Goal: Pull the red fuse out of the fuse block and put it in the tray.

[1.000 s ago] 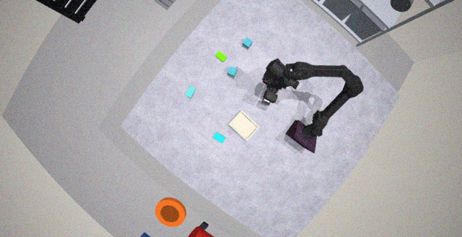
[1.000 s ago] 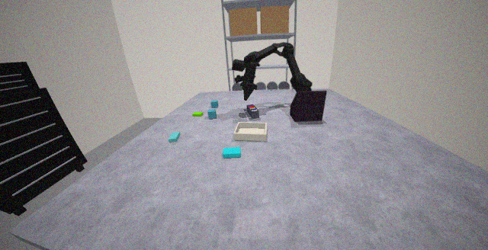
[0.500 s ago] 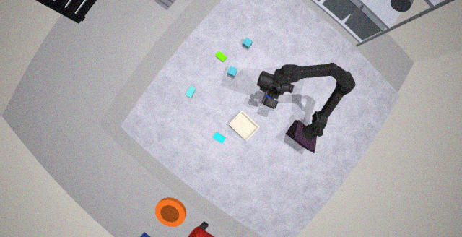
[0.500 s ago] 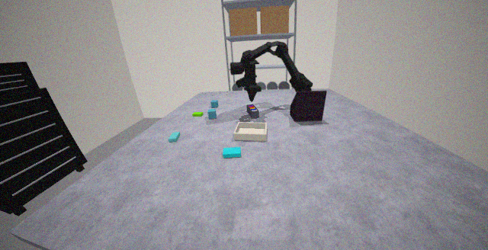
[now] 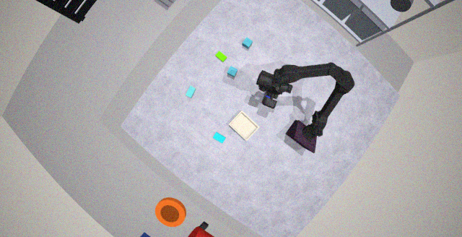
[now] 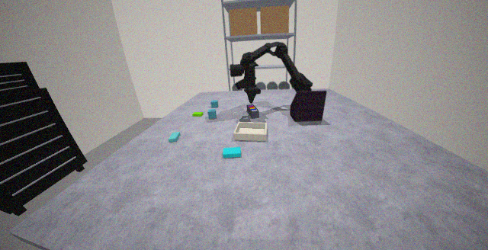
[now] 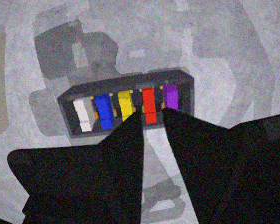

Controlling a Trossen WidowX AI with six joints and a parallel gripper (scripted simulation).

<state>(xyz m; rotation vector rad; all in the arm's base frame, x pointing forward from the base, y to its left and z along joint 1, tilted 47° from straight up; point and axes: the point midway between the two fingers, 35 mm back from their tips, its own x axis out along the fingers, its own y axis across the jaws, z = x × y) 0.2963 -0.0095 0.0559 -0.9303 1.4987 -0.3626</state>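
Now: the red fuse 4 cm below my gripper tip. From my gripper tip the other things lie so: cyan block 37 cm to the left, 6 cm below, 4 cm ahead; then cream tray 23 cm to the left, 6 cm below, 2 cm behind.
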